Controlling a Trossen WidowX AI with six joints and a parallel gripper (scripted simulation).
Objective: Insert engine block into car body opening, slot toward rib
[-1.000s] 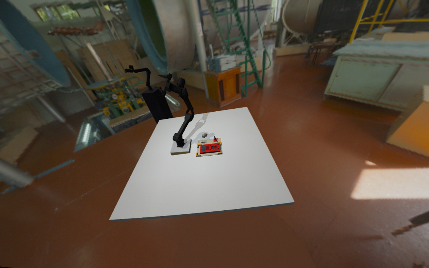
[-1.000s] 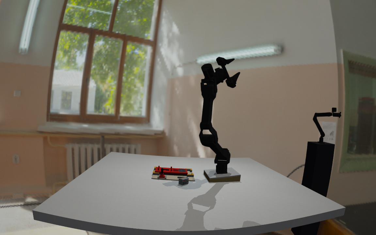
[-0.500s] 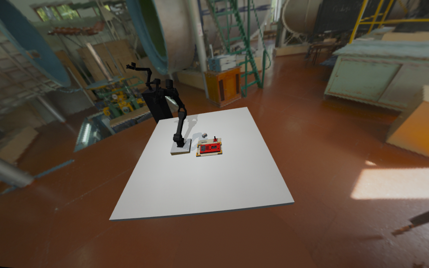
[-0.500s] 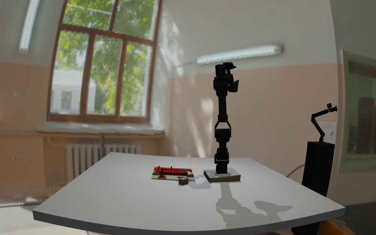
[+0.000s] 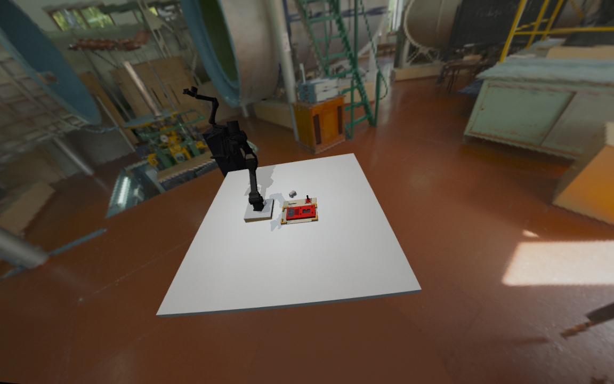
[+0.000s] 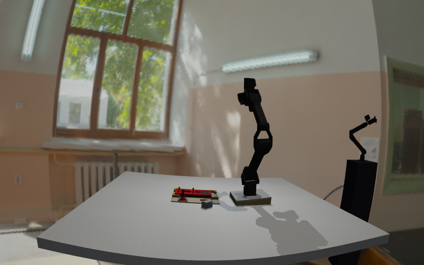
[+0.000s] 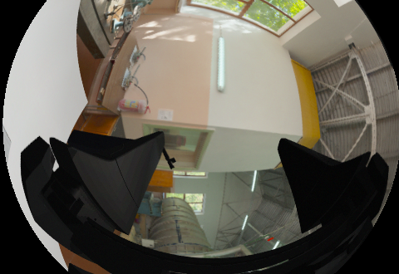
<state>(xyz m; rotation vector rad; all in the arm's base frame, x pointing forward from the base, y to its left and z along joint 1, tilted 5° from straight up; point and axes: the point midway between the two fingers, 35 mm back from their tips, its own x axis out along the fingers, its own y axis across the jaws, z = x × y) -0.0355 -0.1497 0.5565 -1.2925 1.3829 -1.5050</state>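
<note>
My gripper tip is now 59 cm above the grey engine block, 34 cm to the right of it and 22 cm short of it.
</note>
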